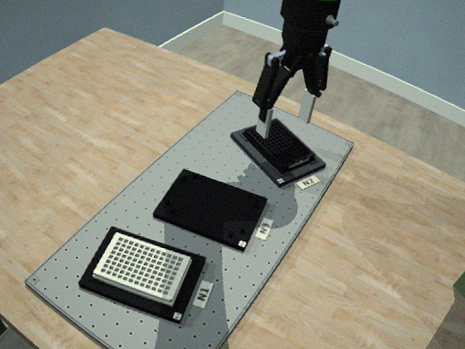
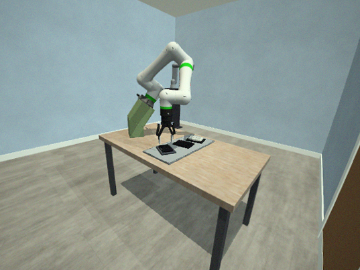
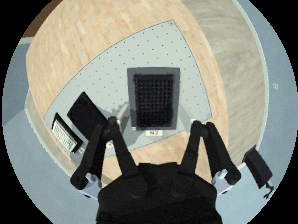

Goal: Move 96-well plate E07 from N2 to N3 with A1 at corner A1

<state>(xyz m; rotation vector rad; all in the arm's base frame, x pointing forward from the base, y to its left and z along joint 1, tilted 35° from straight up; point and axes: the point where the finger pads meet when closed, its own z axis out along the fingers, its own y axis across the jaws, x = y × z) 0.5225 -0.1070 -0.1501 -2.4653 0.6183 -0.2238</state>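
Now: hand 7 cm above the black 96-well plate E07. The rest, counted from my hand: label N3: 8 cm behind, 19 cm to the left, 9 cm below; then plate nest N2: 8 cm below; then label N2: 9 cm behind, 4 cm to the left, 9 cm below.
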